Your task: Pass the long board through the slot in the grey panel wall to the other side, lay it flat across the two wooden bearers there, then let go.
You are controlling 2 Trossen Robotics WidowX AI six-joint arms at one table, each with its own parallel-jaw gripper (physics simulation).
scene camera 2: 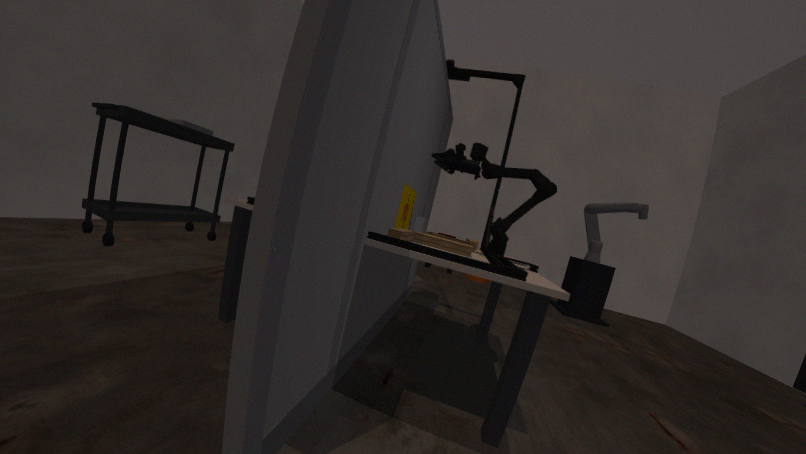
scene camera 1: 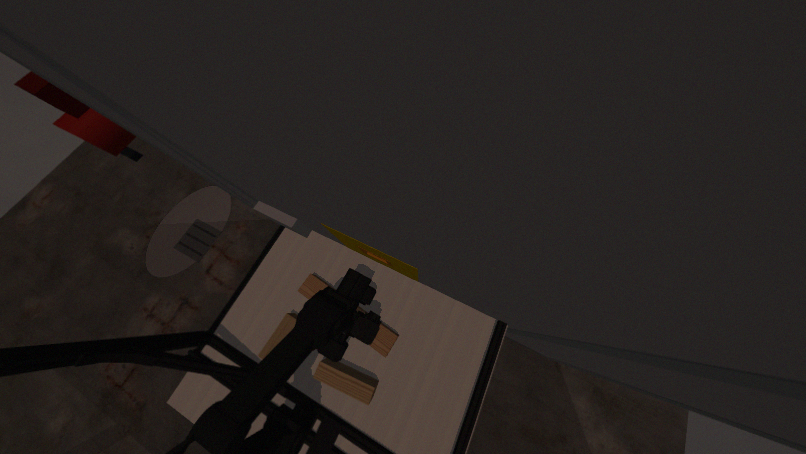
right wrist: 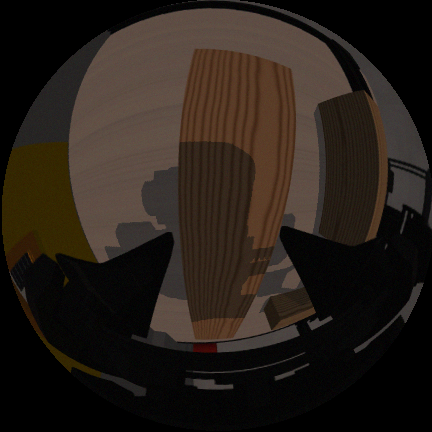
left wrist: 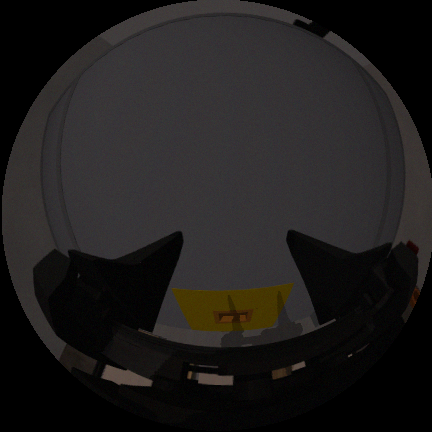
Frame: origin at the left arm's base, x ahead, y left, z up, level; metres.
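Where they show: left gripper, between the fingertips: (scene camera 2: pixel 433 158) (left wrist: pixel 235 236); right gripper, between the fingertips: (right wrist: pixel 227 234); left arm's base, origin of its link: (scene camera 2: pixel 495 254); right arm's base, origin of its link: (scene camera 1: pixel 302 418).
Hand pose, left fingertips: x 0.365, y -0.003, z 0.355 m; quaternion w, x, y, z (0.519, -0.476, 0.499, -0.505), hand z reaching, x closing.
Observation:
Each offset is from my left fingertips to the top centre of the thing. "spot": to the spot under its first point. Level surfaces: height alone.
A long wooden board {0.285 m ahead, 0.022 m right, 0.335 m down} (scene camera 1: pixel 385 340) (right wrist: pixel 230 100) lies flat on the right arm's table. My right gripper (scene camera 1: pixel 363 307) (right wrist: pixel 227 234) is open and empty above it, with the board running between its fingers in the right wrist view. Two shorter wooden pieces lie near the board: one {0.421 m ahead, 0.062 m left, 0.311 m down} (scene camera 1: pixel 345 381) (right wrist: pixel 350 165) alongside, the other {0.420 m ahead, 0.151 m right, 0.330 m down} (scene camera 1: pixel 279 335) (right wrist: pixel 290 306) at an angle. The grey panel wall (scene camera 2: pixel 372 186) (left wrist: pixel 225 125) has a yellow plate {spot: 0.067 m ahead, 0.068 m left, 0.212 m down} (left wrist: pixel 200 305) around the orange-rimmed slot {spot: 0.076 m ahead, 0.006 m right, 0.293 m down} (left wrist: pixel 233 317). My left gripper (scene camera 2: pixel 437 156) (left wrist: pixel 235 236) is open and empty, facing the wall above the slot.
On the left arm's table {0.374 m down} (scene camera 2: pixel 555 287), a wooden block {0.011 m back, 0.277 m left, 0.330 m down} (scene camera 2: pixel 399 233) and a longer wooden piece {0.140 m back, 0.127 m left, 0.336 m down} (scene camera 2: pixel 445 243) lie near the wall. A dark camera post (scene camera 2: pixel 510 124) rises behind the left arm. A black frame (scene camera 1: pixel 141 346) crosses beside the right arm.

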